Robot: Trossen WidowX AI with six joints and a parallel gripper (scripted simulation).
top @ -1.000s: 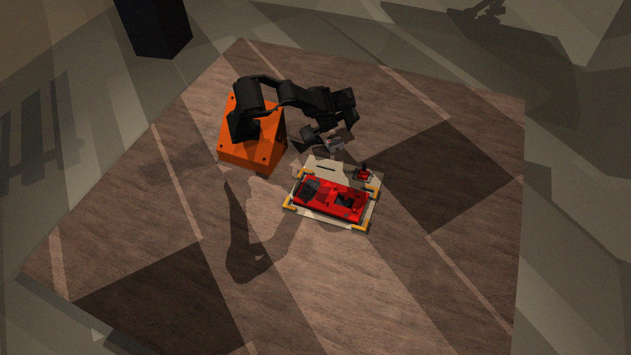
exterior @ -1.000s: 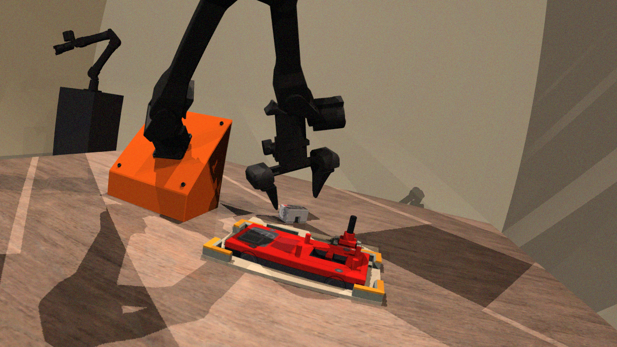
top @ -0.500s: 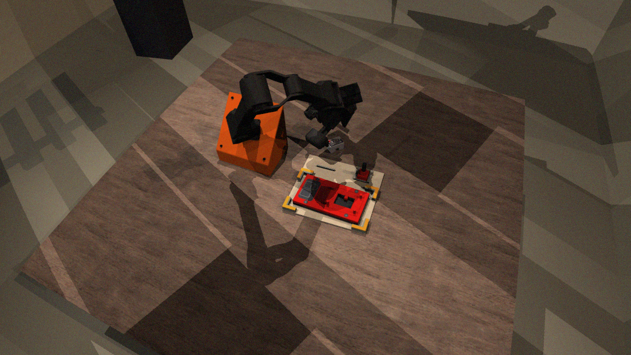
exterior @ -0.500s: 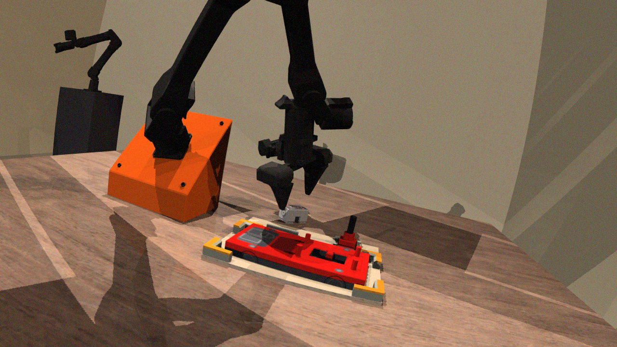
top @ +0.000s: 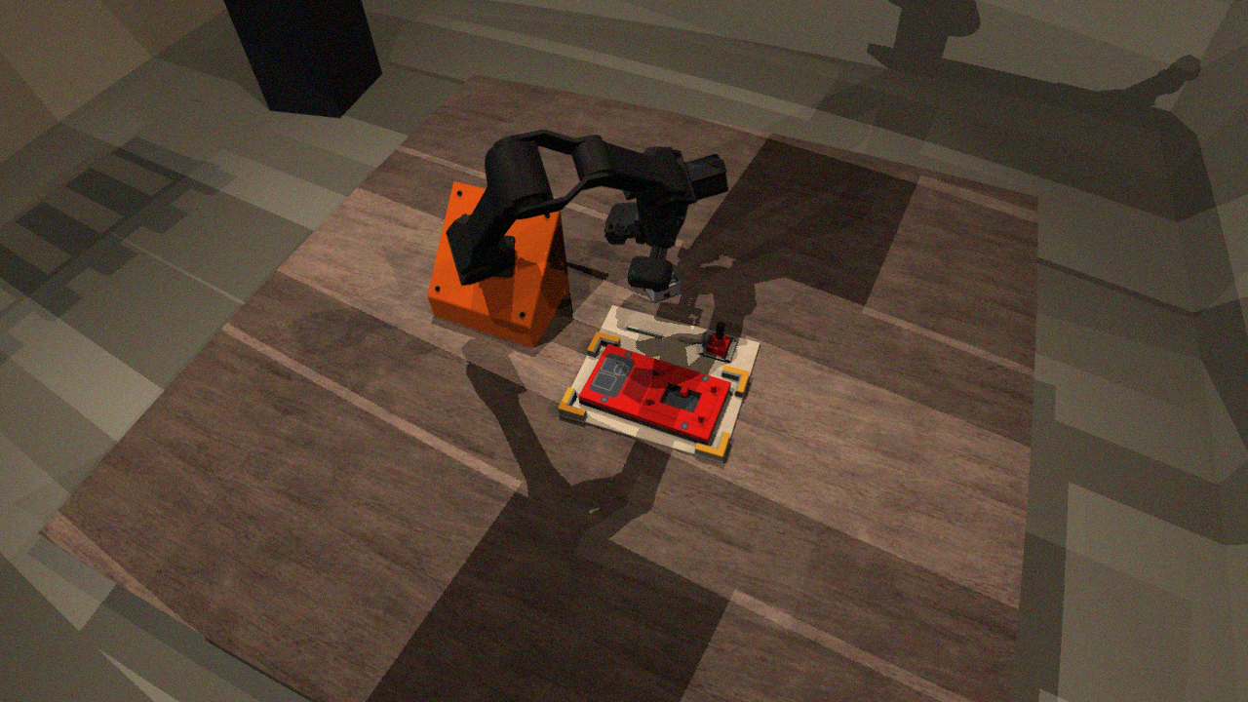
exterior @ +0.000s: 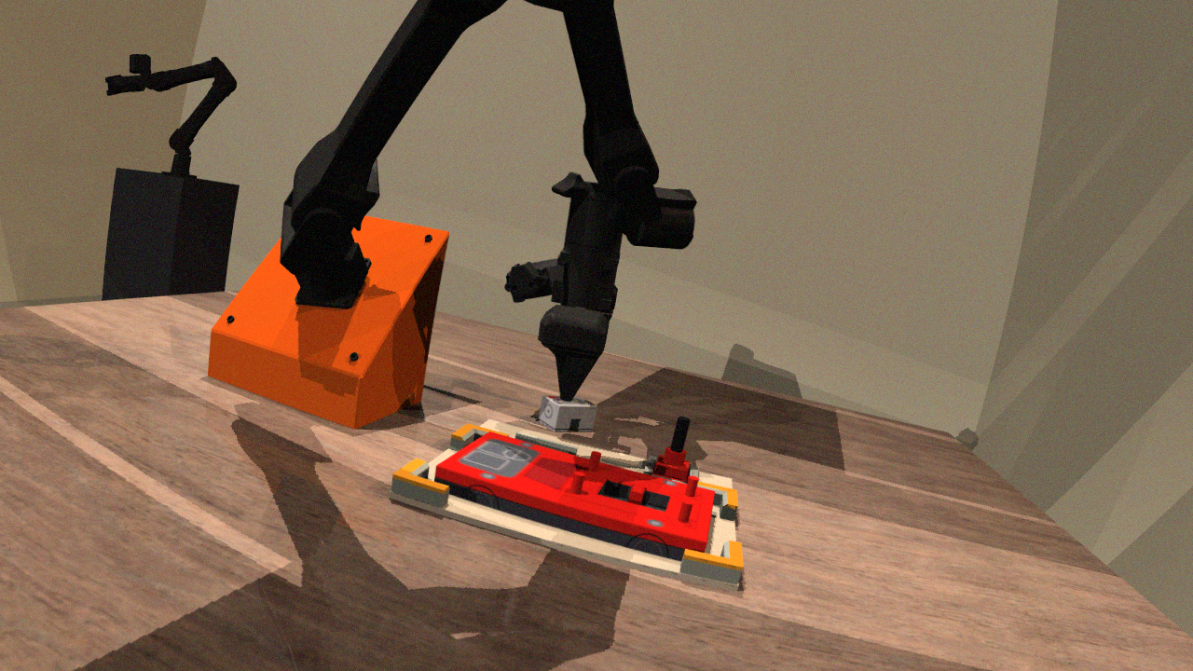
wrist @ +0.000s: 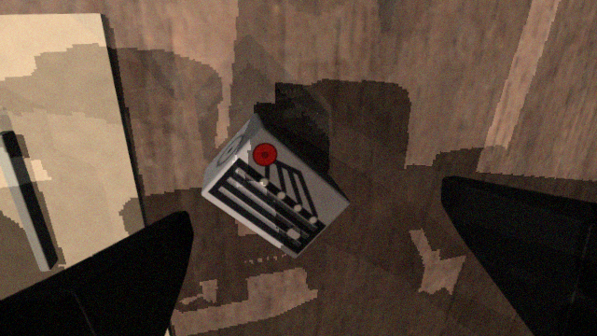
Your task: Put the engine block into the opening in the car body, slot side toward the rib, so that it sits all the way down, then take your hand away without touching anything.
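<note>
The engine block is 1 cm ahead of my gripper tip, 1 cm to the right of it and 3 cm below it. Round my gripper tip: black peg 12 cm ahead, 11 cm to the right, 1 cm below.
</note>
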